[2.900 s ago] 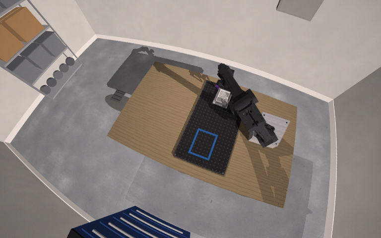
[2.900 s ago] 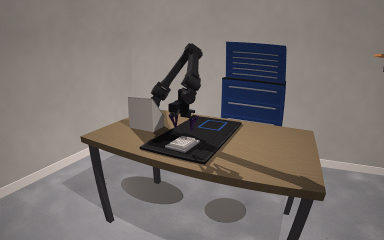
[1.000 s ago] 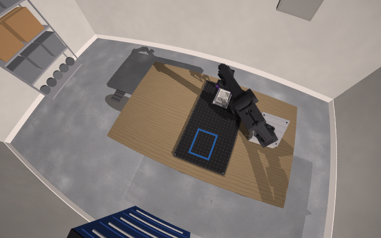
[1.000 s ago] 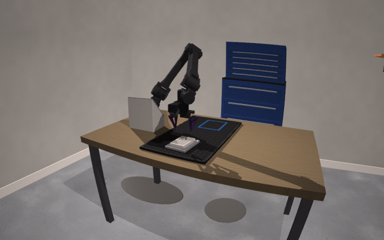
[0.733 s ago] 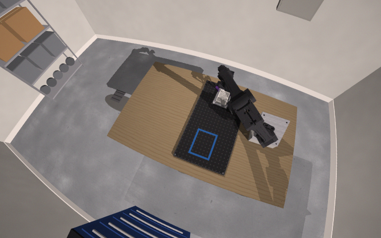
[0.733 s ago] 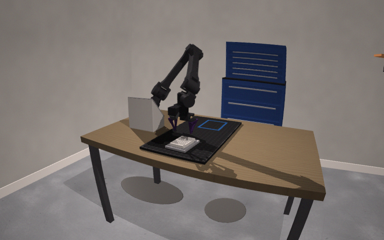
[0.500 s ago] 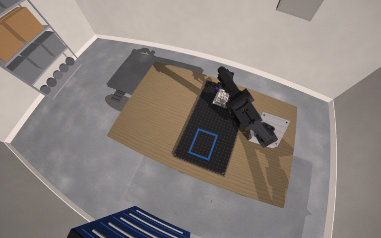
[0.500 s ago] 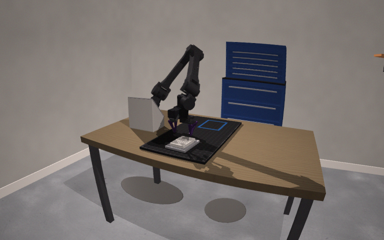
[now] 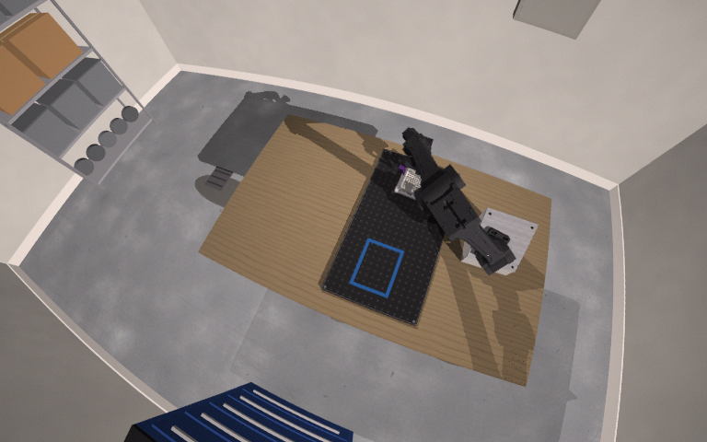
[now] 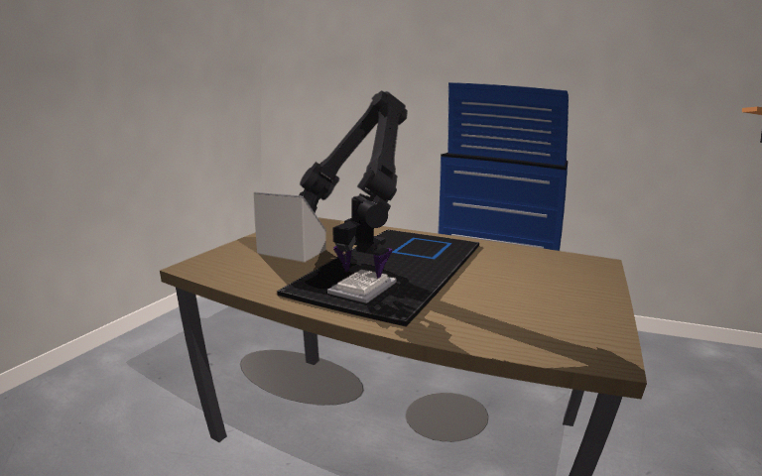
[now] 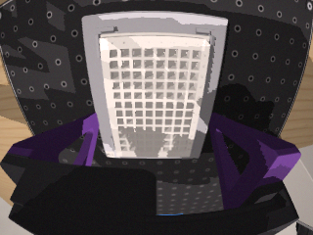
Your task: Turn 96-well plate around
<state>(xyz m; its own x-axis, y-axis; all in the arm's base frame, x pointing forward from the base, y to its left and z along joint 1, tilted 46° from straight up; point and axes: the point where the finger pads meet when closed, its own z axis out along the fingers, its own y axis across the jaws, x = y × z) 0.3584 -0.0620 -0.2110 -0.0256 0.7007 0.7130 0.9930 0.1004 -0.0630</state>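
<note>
Right now the white 96-well plate is 30 mm below my hand. From my hand the other things lie so: grey plate nest N1: 40 mm below; A1 label: 80 mm to the left, 50 mm ahead, 40 mm below.
</note>
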